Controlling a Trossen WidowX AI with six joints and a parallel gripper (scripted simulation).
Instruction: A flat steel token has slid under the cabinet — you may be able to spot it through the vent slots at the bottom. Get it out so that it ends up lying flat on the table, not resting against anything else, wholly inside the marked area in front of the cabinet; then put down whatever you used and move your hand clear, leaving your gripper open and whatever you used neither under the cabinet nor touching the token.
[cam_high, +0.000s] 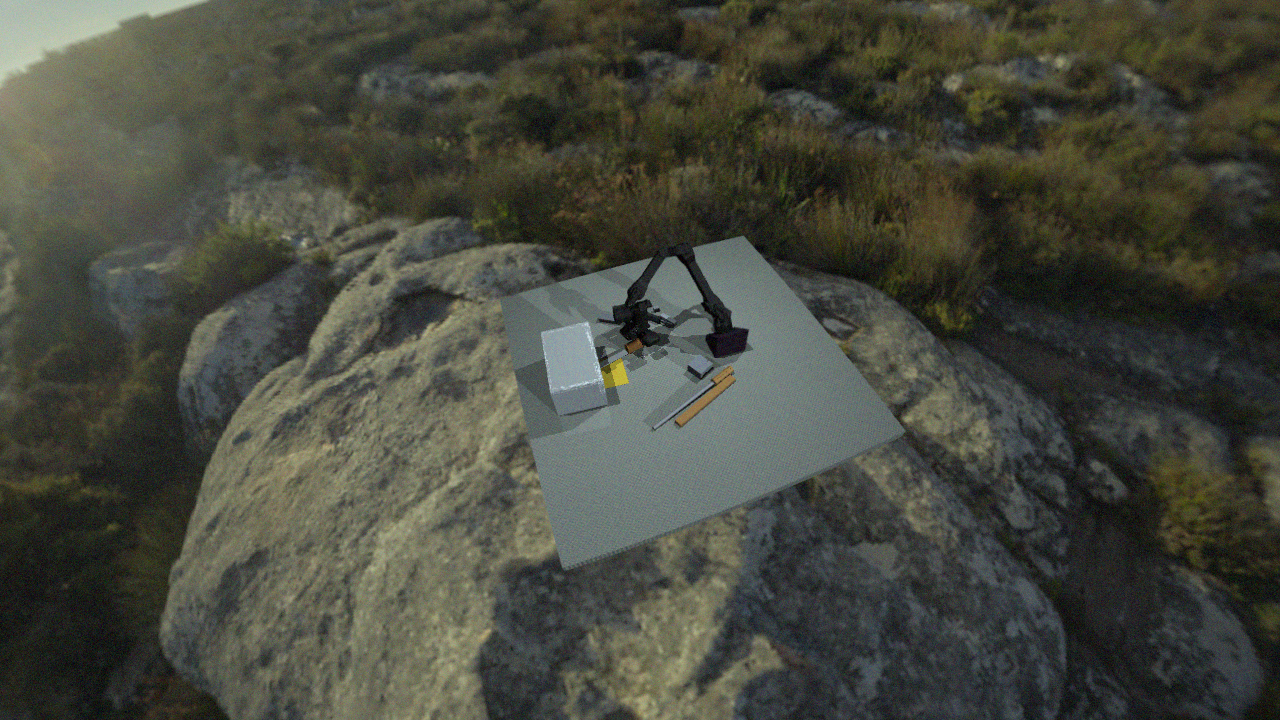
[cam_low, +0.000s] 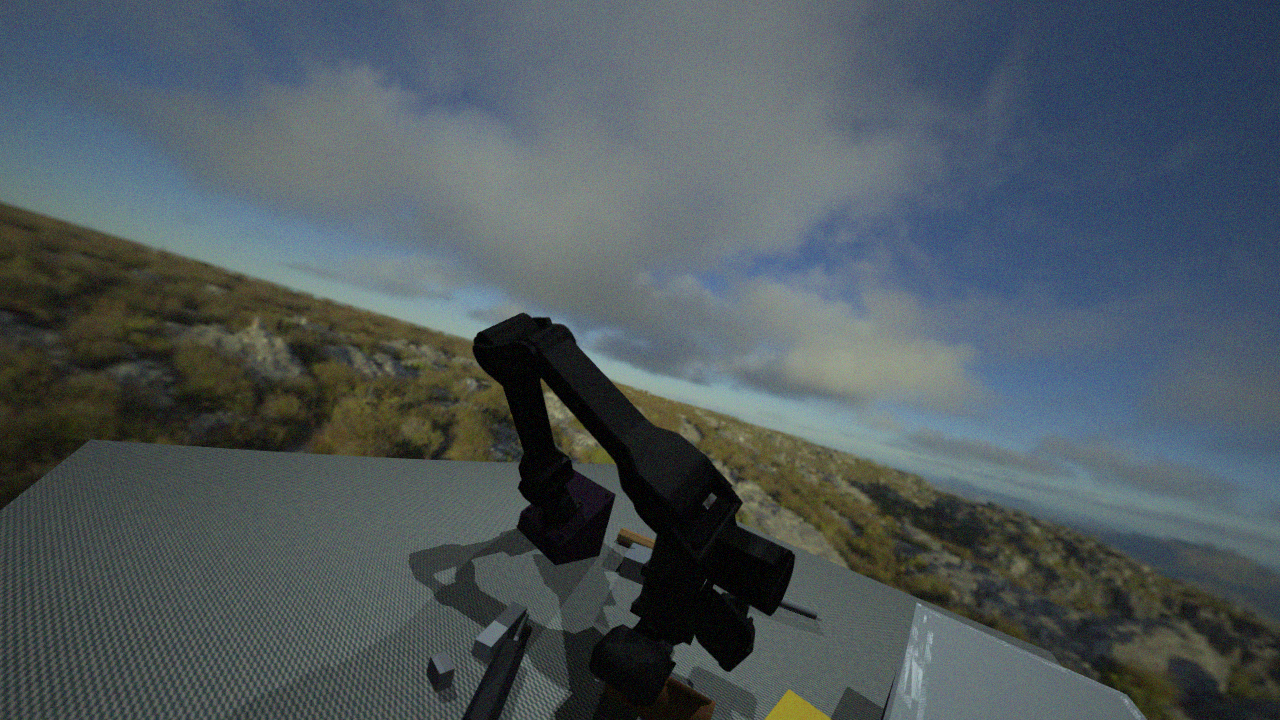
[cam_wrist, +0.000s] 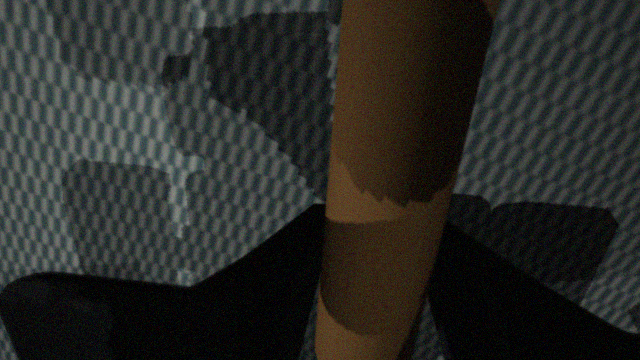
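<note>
Right now the grey bar is 16 cm behind my gripper tip and 7 cm to the right of it. Round my gripper tip: grey block 22 cm to the left, 15 cm behind, 1 cm above; small grey cube 15 cm to the right, 13 cm behind; wooden stick 37 cm to the left, 11 cm behind.
</note>
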